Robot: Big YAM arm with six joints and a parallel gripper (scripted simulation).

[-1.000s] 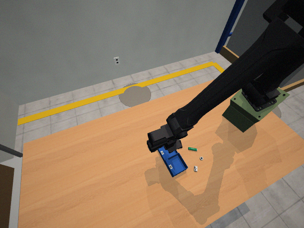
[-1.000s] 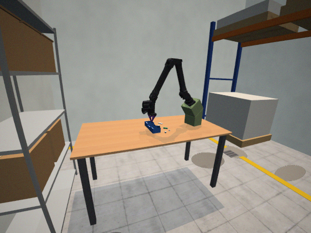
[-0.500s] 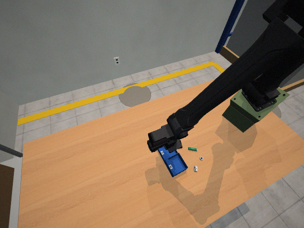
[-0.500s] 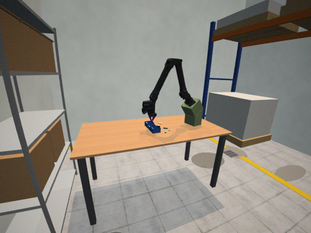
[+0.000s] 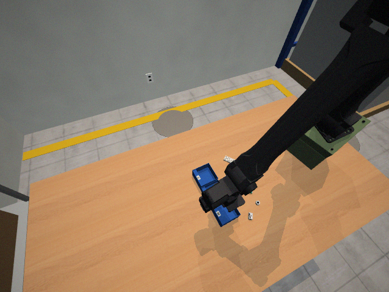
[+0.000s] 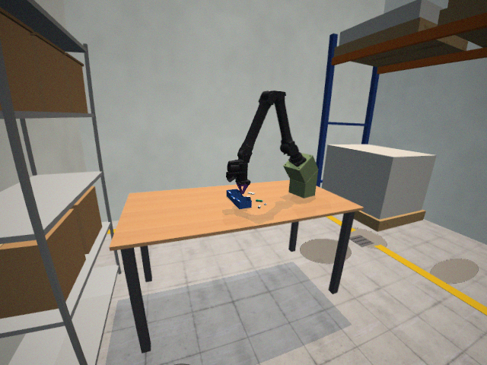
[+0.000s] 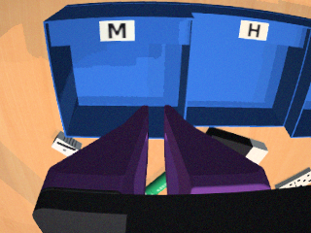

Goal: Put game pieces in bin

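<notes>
Now: the white domino 200 mm to the right of my hand, 120 mm behind it and 80 mm below it. The rest, counted from my hand: green cylinder: 130 mm behind, 80 mm below, 30 mm to the right; then blue bin: 60 mm to the right, 60 mm below, 10 mm ahead; then grey nut: 150 mm behind, 80 mm below, 30 mm to the left.
</notes>
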